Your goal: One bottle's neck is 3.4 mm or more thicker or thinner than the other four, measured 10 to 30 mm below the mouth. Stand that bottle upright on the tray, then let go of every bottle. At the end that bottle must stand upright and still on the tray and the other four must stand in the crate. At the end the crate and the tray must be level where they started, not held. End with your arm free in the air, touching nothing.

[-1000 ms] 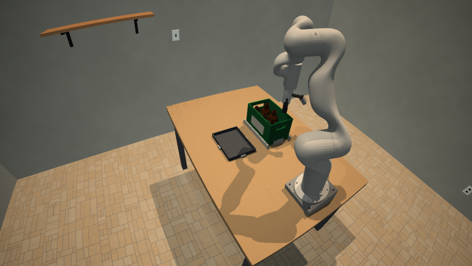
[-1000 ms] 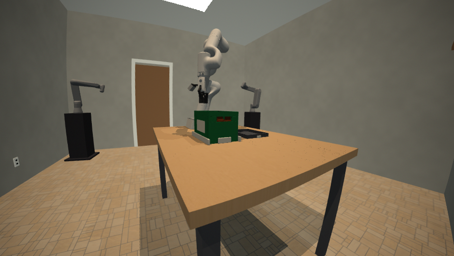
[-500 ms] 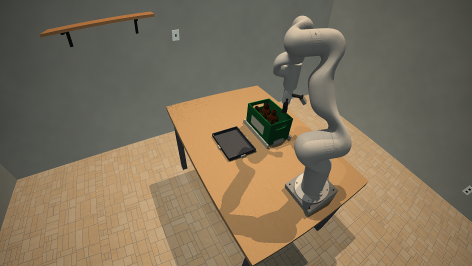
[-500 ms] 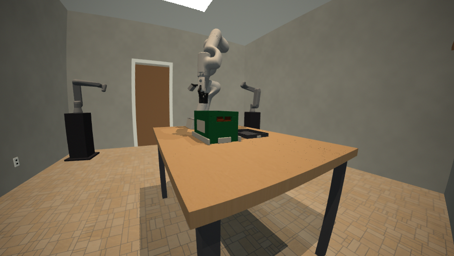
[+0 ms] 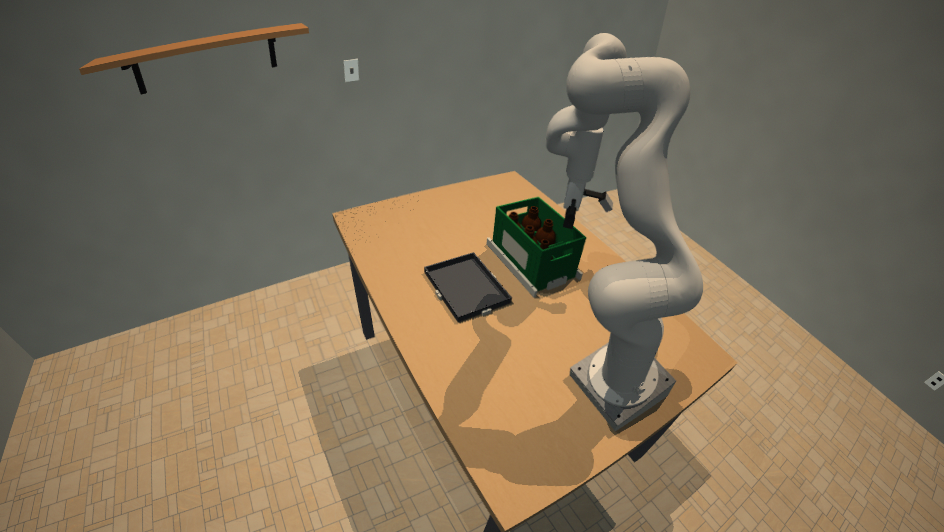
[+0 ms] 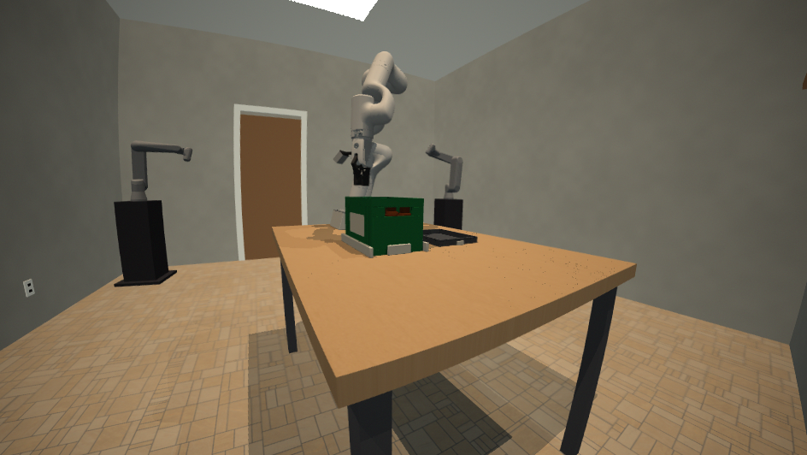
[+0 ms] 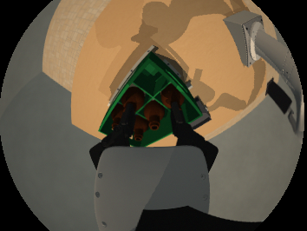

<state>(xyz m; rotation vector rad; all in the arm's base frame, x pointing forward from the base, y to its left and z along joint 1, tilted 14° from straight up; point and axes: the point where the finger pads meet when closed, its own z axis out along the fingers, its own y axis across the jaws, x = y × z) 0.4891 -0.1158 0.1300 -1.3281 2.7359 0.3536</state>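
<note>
My gripper is now 10 mm past the brown bottle, 80 mm to the right of it and 150 mm above it. Round my hand: black tray 30 mm ahead, 330 mm to the left, 220 mm below; green crate 80 mm ahead, 50 mm to the left, 150 mm below.
</note>
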